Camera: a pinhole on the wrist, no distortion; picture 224 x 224 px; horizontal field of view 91.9 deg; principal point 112.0 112.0 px. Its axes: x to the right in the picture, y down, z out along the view. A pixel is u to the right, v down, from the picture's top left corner.
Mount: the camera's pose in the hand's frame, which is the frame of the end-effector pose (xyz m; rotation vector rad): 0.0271 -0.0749 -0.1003 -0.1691 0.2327 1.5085
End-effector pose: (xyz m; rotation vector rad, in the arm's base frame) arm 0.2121 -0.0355 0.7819 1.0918 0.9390 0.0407
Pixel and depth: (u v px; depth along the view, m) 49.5 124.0 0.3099
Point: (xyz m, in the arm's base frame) 0.3080 -0.3002 0.6865
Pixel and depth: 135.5 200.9 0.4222
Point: 0.2799 -0.3177 1.1131
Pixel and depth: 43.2 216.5 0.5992
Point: 0.1651 -0.8487 1.0006
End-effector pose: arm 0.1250 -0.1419 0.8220 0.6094 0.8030 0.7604
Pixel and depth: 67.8 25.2 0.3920
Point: 0.5915 -0.0112 0.7444
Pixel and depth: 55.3 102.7 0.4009
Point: 0.4963 -0.2559 0.8531
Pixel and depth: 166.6 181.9 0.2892
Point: 0.1262 -0.1920 1.0692
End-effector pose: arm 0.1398 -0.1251 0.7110 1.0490 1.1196 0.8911
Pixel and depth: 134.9 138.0 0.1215
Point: 0.1528 -0.1276 0.6940
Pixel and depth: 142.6 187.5 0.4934
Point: 0.4120 -0.4075 1.0177
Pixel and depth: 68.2 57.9 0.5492
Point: 0.6819 0.0317 0.5178
